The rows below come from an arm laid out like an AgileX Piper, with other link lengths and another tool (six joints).
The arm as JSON. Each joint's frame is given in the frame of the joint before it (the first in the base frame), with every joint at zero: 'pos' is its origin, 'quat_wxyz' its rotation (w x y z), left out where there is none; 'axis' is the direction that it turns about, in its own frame. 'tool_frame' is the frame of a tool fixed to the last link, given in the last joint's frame.
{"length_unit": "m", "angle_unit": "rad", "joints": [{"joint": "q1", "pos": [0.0, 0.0, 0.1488], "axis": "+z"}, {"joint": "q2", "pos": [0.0, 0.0, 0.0], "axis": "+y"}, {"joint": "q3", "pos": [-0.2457, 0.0, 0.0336], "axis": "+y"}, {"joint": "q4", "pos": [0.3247, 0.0, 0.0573], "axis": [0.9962, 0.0, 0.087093]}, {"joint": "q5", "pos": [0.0, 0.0, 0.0], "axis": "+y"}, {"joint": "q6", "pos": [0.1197, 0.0, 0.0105], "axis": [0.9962, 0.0, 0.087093]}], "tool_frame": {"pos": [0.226, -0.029, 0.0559], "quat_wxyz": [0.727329, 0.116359, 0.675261, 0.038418]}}
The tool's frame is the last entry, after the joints.
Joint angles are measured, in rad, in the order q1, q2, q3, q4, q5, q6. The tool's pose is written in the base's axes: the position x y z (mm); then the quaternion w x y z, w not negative. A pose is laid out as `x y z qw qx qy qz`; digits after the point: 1 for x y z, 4 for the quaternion.
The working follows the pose.
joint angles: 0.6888 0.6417 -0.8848 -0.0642 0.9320 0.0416
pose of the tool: 363.6 238.3 289.4 0.4399 -0.1684 0.8723 0.1314
Where each joint sits with the arm in this pose, in the base's axes (m; each line is computed from the numbers above, not from the rounded line before):
q1: 0.0000 0.0000 0.1488
q2: 0.0000 0.0000 0.1488
q3: -0.1364 -0.1123 0.3228
q4: 0.0962 0.0792 0.4566
q5: 0.0962 0.0792 0.4566
q6: 0.1766 0.1374 0.3888
the tool: 0.3636 0.2383 0.2894

